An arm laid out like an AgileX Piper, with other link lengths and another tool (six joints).
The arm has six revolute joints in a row. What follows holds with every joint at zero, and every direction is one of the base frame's.
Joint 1 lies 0.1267 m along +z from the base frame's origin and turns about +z.
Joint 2 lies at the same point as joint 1 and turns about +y.
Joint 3 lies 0.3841 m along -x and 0.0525 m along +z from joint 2 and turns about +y.
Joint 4 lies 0.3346 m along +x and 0.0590 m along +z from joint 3 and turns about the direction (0.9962, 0, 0.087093).
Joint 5 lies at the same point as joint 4 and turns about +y.
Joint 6 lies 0.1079 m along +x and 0.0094 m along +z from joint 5 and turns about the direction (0.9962, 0, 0.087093).
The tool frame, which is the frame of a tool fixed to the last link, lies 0.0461 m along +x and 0.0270 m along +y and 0.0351 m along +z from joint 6; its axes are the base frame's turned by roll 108.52, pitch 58.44 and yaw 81.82 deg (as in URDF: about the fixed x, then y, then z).
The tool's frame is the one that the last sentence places.
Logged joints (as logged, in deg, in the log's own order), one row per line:
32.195 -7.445 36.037 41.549 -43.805 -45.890
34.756 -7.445 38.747 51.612 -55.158 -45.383
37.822 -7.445 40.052 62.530 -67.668 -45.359
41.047 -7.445 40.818 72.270 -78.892 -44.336
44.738 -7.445 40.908 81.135 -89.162 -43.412
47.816 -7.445 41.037 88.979 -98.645 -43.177
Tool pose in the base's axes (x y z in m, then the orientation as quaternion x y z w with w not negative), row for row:
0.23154 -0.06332 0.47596 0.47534 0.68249 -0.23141 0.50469
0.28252 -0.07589 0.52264 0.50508 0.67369 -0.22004 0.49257
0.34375 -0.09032 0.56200 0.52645 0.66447 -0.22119 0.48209
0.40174 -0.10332 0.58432 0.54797 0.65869 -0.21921 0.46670
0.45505 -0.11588 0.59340 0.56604 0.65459 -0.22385 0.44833
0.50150 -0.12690 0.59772 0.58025 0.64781 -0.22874 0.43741
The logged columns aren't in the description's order. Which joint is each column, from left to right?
Columns, left to right: joint 5, joint 1, joint 6, joint 2, joint 3, joint 4.
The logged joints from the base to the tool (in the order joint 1, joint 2, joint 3, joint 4, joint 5, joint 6), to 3 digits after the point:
-7.445 41.549 -43.805 -45.890 32.195 36.037
-7.445 51.612 -55.158 -45.383 34.756 38.747
-7.445 62.530 -67.668 -45.359 37.822 40.052
-7.445 72.270 -78.892 -44.336 41.047 40.818
-7.445 81.135 -89.162 -43.412 44.738 40.908
-7.445 88.979 -98.645 -43.177 47.816 41.037

